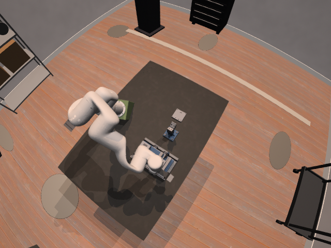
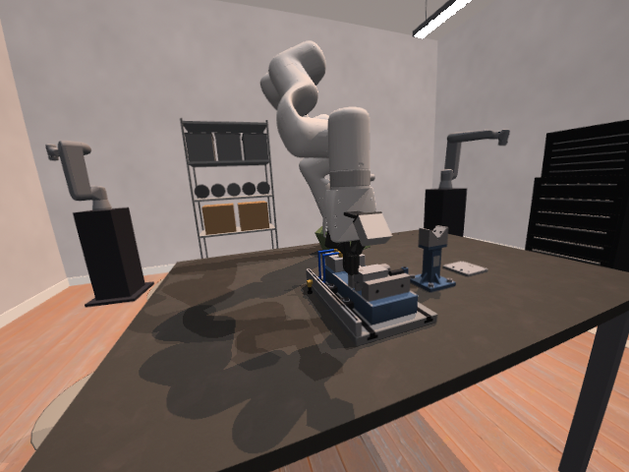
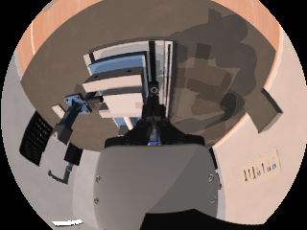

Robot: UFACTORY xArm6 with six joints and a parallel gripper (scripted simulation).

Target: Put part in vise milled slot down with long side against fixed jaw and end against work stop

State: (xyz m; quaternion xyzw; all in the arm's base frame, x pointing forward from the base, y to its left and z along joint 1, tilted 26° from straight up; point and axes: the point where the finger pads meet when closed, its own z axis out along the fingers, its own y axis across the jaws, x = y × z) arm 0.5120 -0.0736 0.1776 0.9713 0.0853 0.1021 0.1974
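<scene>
Right now the part is 1 cm behind my hand, 5 cm to the left of it and 4 cm below it. The rest, counted from my hand: air cylinder 17 cm behind, 4 cm to the left, 5 cm below; grey rail 7 cm behind, 4 cm to the right, 9 cm below.
</scene>
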